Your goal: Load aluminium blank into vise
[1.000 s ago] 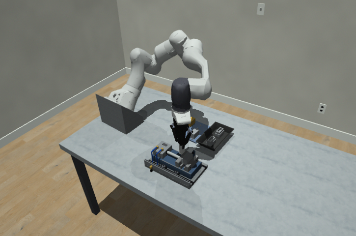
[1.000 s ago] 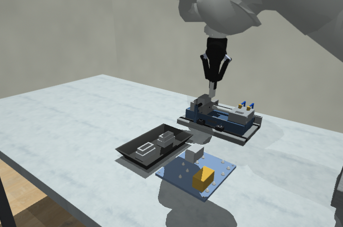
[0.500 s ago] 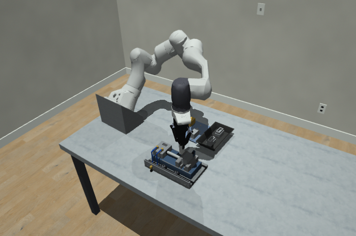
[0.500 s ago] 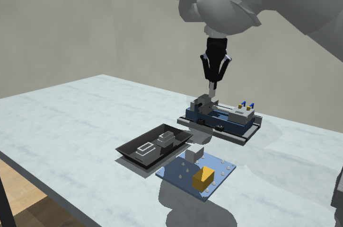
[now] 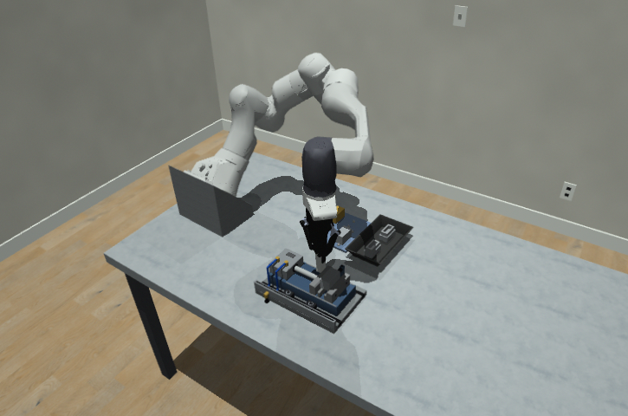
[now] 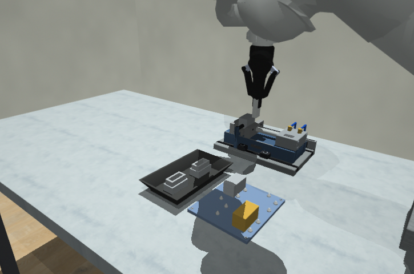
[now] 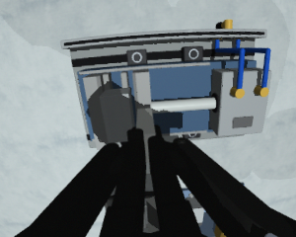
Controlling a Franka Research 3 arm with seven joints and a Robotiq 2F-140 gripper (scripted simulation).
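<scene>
The fixed jaw is 6 cm ahead of my hand and 8 cm below it. Also, from my hand: brass blank: 19 cm behind, 36 cm to the left, 13 cm below.
</scene>
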